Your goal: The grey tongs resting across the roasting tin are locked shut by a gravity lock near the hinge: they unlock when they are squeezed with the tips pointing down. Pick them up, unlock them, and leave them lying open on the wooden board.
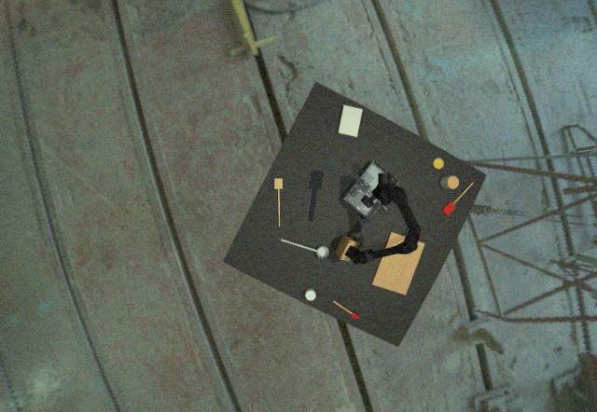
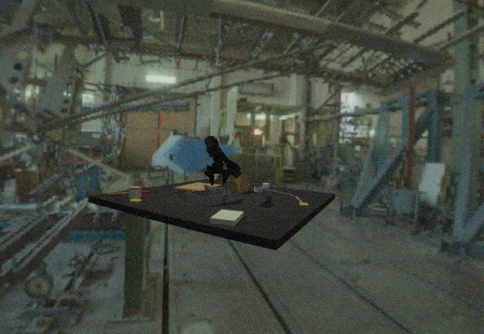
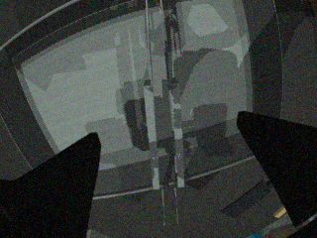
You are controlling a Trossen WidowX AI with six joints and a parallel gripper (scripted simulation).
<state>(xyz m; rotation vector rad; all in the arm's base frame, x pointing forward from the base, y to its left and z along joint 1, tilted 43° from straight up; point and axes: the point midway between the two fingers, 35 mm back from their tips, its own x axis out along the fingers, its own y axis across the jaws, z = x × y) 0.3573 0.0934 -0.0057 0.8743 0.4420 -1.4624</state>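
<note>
Right now the roasting tin is 20 mm ahead of my gripper tip, 10 mm to the right of it and 70 mm below it. Also, from my gripper tip: cream block: 320 mm ahead, 330 mm to the left, 90 mm below; then black spatula: 180 mm behind, 280 mm to the left, 100 mm below; then wooden board: 280 mm behind, 430 mm to the right, 90 mm below.
</note>
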